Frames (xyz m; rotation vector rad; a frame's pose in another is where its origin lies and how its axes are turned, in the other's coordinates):
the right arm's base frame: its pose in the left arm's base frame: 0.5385 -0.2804 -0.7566 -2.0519 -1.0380 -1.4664
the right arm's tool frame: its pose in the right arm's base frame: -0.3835 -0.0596 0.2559 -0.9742 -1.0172 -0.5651
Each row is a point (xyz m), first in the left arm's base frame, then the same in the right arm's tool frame.
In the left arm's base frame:
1: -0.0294 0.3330 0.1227
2: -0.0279 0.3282 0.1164
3: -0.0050 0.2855 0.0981
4: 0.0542 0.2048 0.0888
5: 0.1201 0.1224 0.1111
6: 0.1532 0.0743 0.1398
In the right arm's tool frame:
1: 0.1067 0.8922 -1.2749
2: 0.1035 0.8884 -1.2685
3: 0.0851 0.8914 -1.2202
4: 0.0629 0.9239 -1.1277
5: 0.0468 0.9874 -1.0421
6: 0.0353 1.0375 -1.0022

